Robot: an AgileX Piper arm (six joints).
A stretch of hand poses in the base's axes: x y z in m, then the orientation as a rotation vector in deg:
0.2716 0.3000 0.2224 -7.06 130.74 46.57
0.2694 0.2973 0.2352 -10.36 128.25 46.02
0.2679 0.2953 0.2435 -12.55 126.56 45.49
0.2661 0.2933 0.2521 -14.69 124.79 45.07
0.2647 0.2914 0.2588 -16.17 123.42 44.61
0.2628 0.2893 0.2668 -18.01 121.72 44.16
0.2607 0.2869 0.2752 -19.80 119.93 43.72
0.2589 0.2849 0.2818 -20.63 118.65 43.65
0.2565 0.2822 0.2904 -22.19 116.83 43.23
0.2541 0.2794 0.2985 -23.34 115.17 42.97
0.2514 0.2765 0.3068 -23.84 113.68 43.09
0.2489 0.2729 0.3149 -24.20 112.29 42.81
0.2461 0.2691 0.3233 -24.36 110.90 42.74
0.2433 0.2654 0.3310 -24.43 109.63 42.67
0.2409 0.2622 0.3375 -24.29 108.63 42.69
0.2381 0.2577 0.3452 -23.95 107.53 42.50
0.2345 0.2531 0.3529 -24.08 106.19 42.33
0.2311 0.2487 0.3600 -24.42 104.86 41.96
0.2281 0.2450 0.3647 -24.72 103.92 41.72
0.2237 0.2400 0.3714 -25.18 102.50 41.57
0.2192 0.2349 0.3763 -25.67 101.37 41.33
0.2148 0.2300 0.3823 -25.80 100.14 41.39
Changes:
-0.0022 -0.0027 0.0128 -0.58 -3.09 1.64
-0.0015 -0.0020 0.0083 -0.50 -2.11 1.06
-0.0018 -0.0020 0.0086 -0.39 -2.12 1.08
-0.0014 -0.0019 0.0067 -0.34 -1.64 0.68
-0.0019 -0.0021 0.0080 -0.36 -1.99 0.92
-0.0021 -0.0024 0.0084 -0.31 -2.05 0.90
-0.0018 -0.0020 0.0066 0.09 -1.31 0.44
-0.0024 -0.0027 0.0086 -0.22 -2.02 0.77
-0.0024 -0.0028 0.0081 -0.03 -1.75 0.58
-0.0027 -0.0029 0.0083 0.41 -1.38 0.32
-0.0025 -0.0036 0.0081 0.18 -1.40 0.05
-0.0028 -0.0038 0.0084 0.39 -1.30 0.01
-0.0028 -0.0037 0.0077 0.39 -1.18 -0.04
-0.0024 -0.0032 0.0065 0.44 -0.87 -0.13
-0.0028 -0.0045 0.0077 0.44 -1.00 -0.38
-0.0036 -0.0046 0.0077 0.32 -1.29 -0.05
-0.0034 -0.0044 0.0071 0.10 -1.37 0.00
-0.0030 -0.0037 0.0047 0.06 -0.97 0.05
-0.0044 -0.0050 0.0067 0.21 -1.40 0.20
-0.0045 -0.0051 0.0049 0.03 -1.17 0.18
-0.0044 -0.0049 0.0060 0.42 -1.11 0.10

